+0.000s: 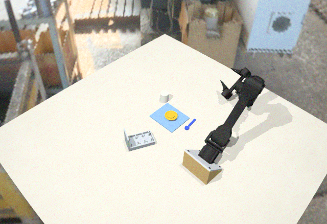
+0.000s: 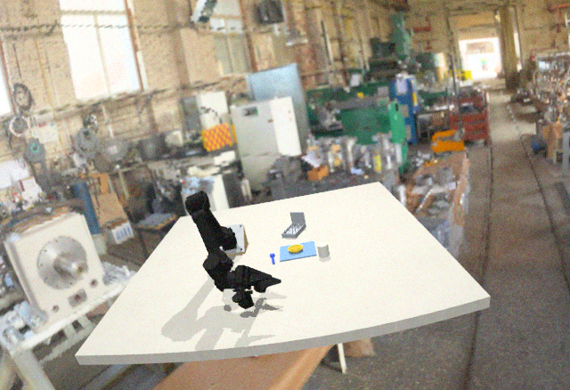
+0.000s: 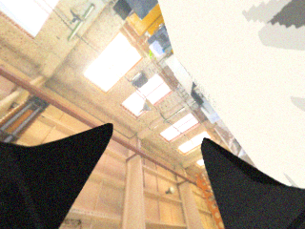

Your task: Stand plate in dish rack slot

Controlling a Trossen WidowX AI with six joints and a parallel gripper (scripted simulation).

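Now: the cup 29 cm to the left of my gripper tip, 17 cm ahead of it and 8 cm below it. From my gripper tip the other things lie so: light blue mat (37 cm to the left, 10 cm below, 7 cm ahead); yellow plate (36 cm to the left, 8 cm below, 6 cm ahead); blue spoon (34 cm to the left, 10 cm below, 3 cm behind).
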